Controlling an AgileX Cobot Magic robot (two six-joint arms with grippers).
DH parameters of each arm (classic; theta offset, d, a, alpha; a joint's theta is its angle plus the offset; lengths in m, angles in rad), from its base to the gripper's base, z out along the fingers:
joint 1: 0 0.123 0 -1.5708
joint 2: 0.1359 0 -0.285 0
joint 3: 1.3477 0 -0.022 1.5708
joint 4: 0 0.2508 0 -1.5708
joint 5: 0 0 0.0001 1.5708
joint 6: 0 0.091 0 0
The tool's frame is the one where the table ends.
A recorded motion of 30 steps. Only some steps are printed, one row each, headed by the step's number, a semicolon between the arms.
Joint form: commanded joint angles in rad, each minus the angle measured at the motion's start. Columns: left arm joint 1, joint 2, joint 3, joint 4, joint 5, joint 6; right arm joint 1, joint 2, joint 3, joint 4, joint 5, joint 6.
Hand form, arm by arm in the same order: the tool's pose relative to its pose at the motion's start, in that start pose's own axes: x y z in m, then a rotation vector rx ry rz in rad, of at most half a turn. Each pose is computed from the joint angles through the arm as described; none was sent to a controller.
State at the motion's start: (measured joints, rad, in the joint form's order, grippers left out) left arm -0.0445 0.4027 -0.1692 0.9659 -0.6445 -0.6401; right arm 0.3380 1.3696 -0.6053 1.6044 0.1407 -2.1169
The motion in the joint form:
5: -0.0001 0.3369 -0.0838 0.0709 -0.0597 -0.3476; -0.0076 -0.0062 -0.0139 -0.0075 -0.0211 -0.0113
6: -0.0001 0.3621 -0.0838 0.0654 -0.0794 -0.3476; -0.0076 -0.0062 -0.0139 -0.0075 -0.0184 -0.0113
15: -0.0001 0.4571 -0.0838 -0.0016 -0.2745 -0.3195; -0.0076 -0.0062 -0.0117 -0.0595 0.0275 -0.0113
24: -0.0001 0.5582 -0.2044 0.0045 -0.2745 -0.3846; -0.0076 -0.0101 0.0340 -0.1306 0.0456 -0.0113
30: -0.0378 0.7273 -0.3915 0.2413 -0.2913 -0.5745; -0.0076 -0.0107 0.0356 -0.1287 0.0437 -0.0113
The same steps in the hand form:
5: 0.0248 0.0124 0.0423 0.0893 0.2074 -0.4241; -0.0031 -0.0059 -0.0020 0.0329 -0.0029 -0.0167
6: 0.0275 0.0120 0.0448 0.1014 0.2125 -0.4435; -0.0032 -0.0057 -0.0020 0.0306 -0.0043 -0.0167
15: 0.0266 0.0088 0.0545 0.1957 0.1146 -0.5351; -0.0040 -0.0014 -0.0019 -0.0135 -0.0192 -0.0682
24: 0.0177 0.0261 0.0814 0.1970 0.1079 -0.5849; 0.0093 0.0080 -0.0020 -0.0576 0.0165 -0.1315
30: 0.0169 0.0304 0.1218 0.3760 0.2259 -0.6127; 0.0098 0.0081 -0.0022 -0.0563 0.0180 -0.1295

